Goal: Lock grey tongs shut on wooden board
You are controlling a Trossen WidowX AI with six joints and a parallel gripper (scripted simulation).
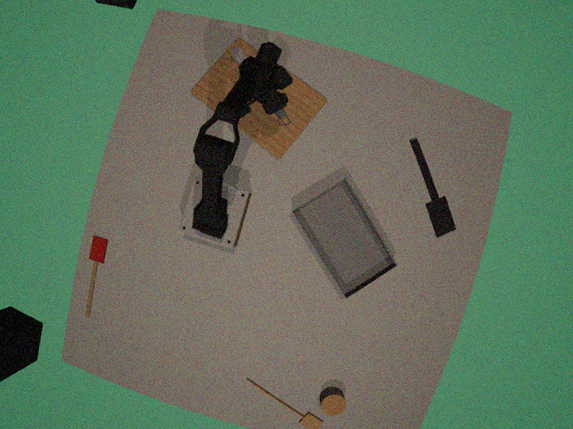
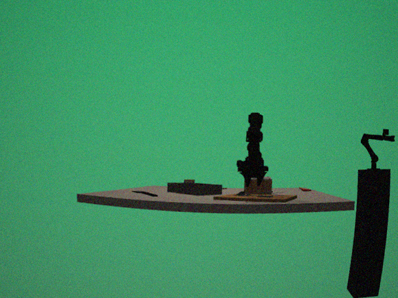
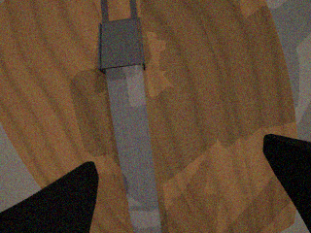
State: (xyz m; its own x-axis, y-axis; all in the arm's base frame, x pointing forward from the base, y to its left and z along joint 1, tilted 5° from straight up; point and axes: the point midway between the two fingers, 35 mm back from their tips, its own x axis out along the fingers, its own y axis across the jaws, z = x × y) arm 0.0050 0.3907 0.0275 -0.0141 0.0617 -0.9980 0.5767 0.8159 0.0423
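My gripper tip is now 40 mm above the yellow mark, 20 mm to the right of it and 20 mm short of it. Round my gripper tip: wooden board: 60 mm below, 20 mm to the left, 20 mm behind; roasting tin: 360 mm ahead, 310 mm to the right, 30 mm below; black spatula: 600 mm ahead, 90 mm to the right, 60 mm below.
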